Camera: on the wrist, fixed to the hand. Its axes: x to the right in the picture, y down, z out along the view.
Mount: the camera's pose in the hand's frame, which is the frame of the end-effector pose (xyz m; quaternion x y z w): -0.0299 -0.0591 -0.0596 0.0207 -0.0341 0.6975 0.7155
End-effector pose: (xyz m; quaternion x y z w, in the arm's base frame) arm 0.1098 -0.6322 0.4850 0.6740 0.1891 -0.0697 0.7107
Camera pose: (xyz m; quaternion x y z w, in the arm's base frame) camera 0.0510 -0.5830 0.4396 0.6265 -0.3605 0.4189 0.5496
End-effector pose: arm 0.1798 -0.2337 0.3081 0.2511 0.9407 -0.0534 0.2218
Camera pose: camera 0.1504 -0.2858 0.3741 0.8385 0.4892 0.0885 0.2228
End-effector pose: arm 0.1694 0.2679 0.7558 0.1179 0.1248 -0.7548 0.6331
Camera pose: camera 0.1175 0.3256 0.7121 0.1588 -0.0302 -0.1051 0.9812
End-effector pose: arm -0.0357 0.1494 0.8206 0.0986 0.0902 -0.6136 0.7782
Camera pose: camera -0.1012 0.1797 0.7684 0.1286 -0.0435 0.0985 0.9858
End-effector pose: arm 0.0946 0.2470 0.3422 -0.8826 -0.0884 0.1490 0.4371
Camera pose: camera 0.0853 0.2296 0.4291 -0.6790 0.5405 0.4434 0.2241
